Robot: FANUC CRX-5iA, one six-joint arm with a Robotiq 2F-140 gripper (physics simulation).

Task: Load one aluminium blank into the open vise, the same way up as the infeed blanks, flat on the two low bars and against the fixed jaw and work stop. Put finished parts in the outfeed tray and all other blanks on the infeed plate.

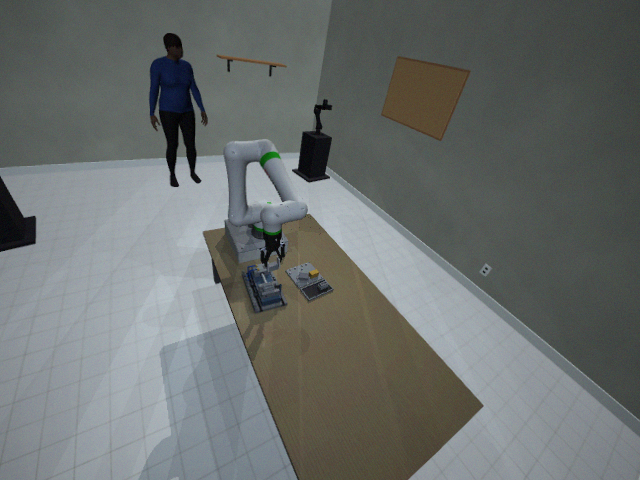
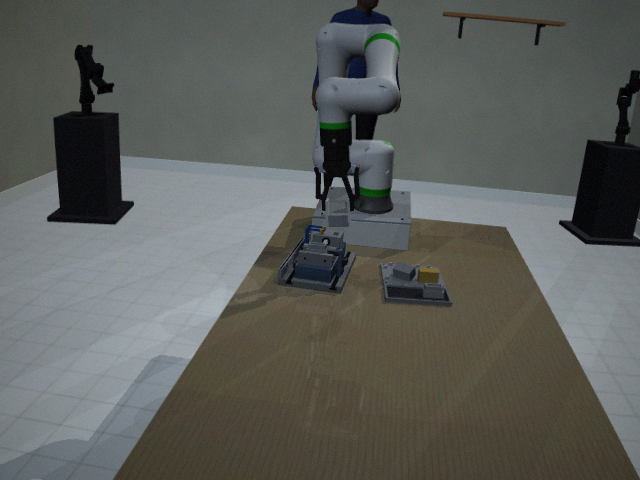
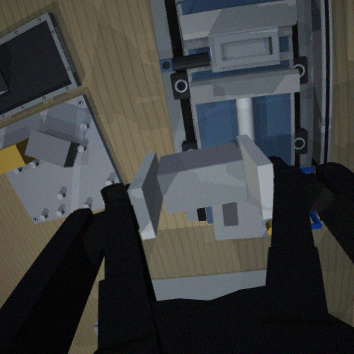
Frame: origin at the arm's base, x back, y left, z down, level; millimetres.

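Seen in the pictures: gripper, between the fingertips: [image 1: 273, 268] [image 2: 338, 221] [image 3: 198, 162]; arm's base, origin of its link: [image 1: 262, 232] [image 2: 373, 206].
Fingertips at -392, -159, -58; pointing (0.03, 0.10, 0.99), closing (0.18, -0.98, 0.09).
Observation:
Offsets run from my fingertips to a thing's middle, as dx, dy, dz. "pt": to the spot under its first point.
My gripper [image 1: 272, 262] [image 2: 339, 207] [image 3: 198, 162] is shut on a plain grey aluminium blank {+11, +2, -2} [image 1: 273, 266] [image 2: 339, 220] [image 3: 202, 182], held above the base-side end of the vise {+9, -49, +118} [image 1: 268, 298] [image 2: 314, 272] [image 3: 217, 117]. A grey part with a rectangular pocket {-63, -63, +70} [image 3: 245, 48] sits between the vise jaws, beside the black work stop {-71, -15, +78} [image 3: 192, 61]. The two low bars cannot be made out. On the infeed plate {-14, +243, +164} [image 2: 387, 272] [image 3: 100, 162] lie a tilted-looking grey blank {-43, +211, +138} [image 1: 303, 276] [image 2: 403, 271] [image 3: 50, 147] and a yellow block {-58, +284, +142} [image 1: 313, 273] [image 2: 428, 274] [image 3: 11, 158].
The dark outfeed tray [image 2: 413, 301] [image 3: 63, 52] adjoins the infeed plate and holds a grey part {-165, +276, +144} [image 1: 323, 285] [image 2: 433, 291]. Blue and yellow fittings [image 2: 314, 228] stand at the vise's base-side end. A raised rail {pt -33, -144, +128} [image 2: 289, 262] runs along the vise's outer side. A person [image 1: 176, 87] stands behind the arm.

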